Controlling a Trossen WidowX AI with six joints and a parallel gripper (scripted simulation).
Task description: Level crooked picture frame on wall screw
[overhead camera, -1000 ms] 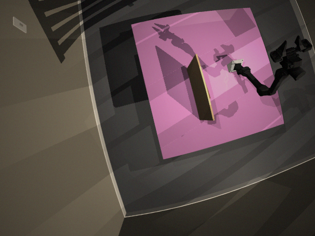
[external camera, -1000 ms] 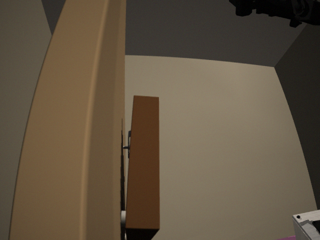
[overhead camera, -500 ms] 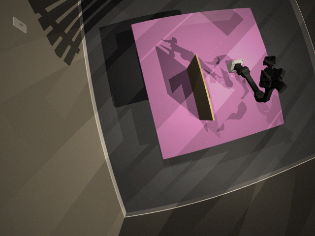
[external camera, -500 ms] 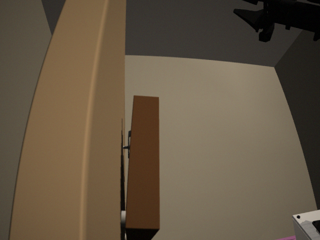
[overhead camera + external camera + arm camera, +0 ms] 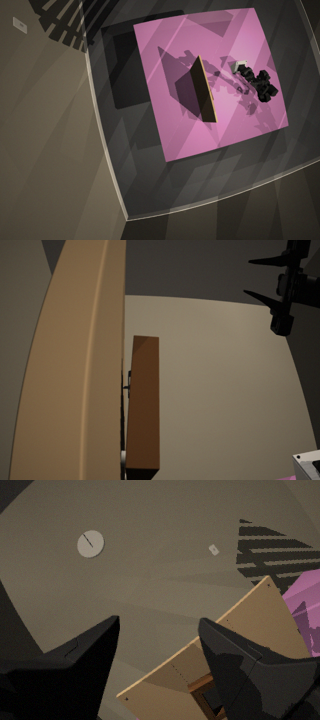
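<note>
Now: the brown wooden picture frame 20 cm ahead of my gripper tip, 1 cm to the right of it and 26 cm below it. From my gripper tip the other things lie so: tan wall board: 21 cm ahead, 2 cm to the right, 27 cm below.
</note>
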